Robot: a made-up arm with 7 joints.
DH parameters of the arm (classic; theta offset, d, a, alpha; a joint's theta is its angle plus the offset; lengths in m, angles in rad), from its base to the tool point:
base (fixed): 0.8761 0 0.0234 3.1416
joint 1: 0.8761 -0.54 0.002 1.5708
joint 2: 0 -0.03 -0.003 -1.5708
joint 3: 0 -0.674 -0.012 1.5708
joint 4: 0 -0.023 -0.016 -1.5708
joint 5: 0 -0.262 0.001 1.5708
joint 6: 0 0.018 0.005 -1.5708
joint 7: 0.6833 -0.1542 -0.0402 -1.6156
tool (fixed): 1.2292 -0.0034 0 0
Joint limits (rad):
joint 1: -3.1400..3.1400
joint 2: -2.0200..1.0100
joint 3: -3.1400..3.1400
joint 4: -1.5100..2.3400
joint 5: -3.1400..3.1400
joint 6: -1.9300..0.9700
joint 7: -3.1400..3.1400
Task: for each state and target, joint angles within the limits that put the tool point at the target. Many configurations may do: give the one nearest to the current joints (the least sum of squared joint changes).
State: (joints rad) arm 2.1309 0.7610 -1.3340 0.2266 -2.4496 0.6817 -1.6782
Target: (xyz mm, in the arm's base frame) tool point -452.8 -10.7 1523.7
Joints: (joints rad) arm 2.8505 0.4596 -1.3588 -0.0610 -2.5156 0.4155 -1.5409
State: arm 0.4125 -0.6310 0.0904 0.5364 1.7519 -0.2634 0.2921
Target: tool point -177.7 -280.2 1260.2
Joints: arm 0.0158 -0.6655 0.7188 1.4357 1.8819 -0.1472 0.3640
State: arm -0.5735 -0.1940 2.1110 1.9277 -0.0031 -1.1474 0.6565
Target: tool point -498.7 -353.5 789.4
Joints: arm -0.1840 -0.7428 2.4405 2.2632 -0.0986 -1.0267 0.6829
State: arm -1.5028 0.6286 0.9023 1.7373 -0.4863 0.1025 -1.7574
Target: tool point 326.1 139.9 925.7
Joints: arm -1.4216 0.0679 0.9956 2.2550 -0.4803 0.3081 -1.8226
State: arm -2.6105 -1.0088 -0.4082 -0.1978 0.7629 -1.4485 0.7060
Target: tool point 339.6 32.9 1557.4
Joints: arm -3.1400 -0.2076 -0.6089 -0.0528 0.6494 -0.6406 0.9445
